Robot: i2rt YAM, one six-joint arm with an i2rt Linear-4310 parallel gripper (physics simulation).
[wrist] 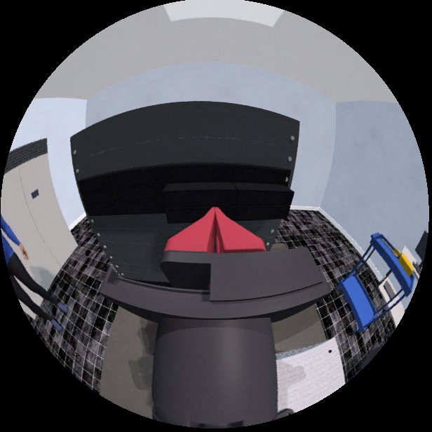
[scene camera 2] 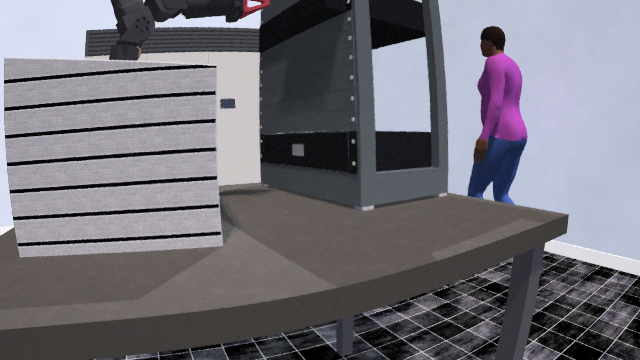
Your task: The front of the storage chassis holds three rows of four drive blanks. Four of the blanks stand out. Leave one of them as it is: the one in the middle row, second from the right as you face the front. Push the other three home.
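Places are measured from the arm's base along level axes (x ahead, y up, z right), in metres.
Where they show: gripper, fingertip midpoint: (scene camera 2: 269,2).
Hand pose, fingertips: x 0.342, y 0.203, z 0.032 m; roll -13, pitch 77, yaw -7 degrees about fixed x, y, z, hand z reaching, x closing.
Note:
After its pixels a point has its place.
The black storage chassis (scene camera 2: 287,31) @[x 0.427, y 0.150, z -0.017 m] (wrist: 125,195) is mounted in the grey rack. In the wrist view, its left-hand blanks look flush. On the right, a dark block of blanks stands out: the rightmost column (wrist: 265,201) and the second column from the right (wrist: 195,201). Faint lines suggest two rows there, but the row seams are too dark to tell surely. My gripper (scene camera 2: 267,3) @[x 0.342, y 0.203, z 0.032 m] (wrist: 214,212) is shut and empty. Its red tips overlap the lower part of the protruding block in the wrist view; contact cannot be told. The lowest blanks are partly hidden behind the tips.
The grey rack (scene camera 2: 366,125) @[x 0.454, y -0.109, z 0.227 m] stands on the brown table (scene camera 2: 320,240) @[x 0.245, y -0.282, z 0.337 m]. A lower black unit (scene camera 2: 320,155) @[x 0.450, y -0.175, z 0.081 m] is in it. A ribbed pale box (scene camera 2: 115,135) @[x -0.032, y -0.113, z 0.230 m] (wrist: 317,370) stands near the arm. A person in pink (scene camera 2: 505,100) stands behind the table. A blue cart (wrist: 378,240) is to the right.

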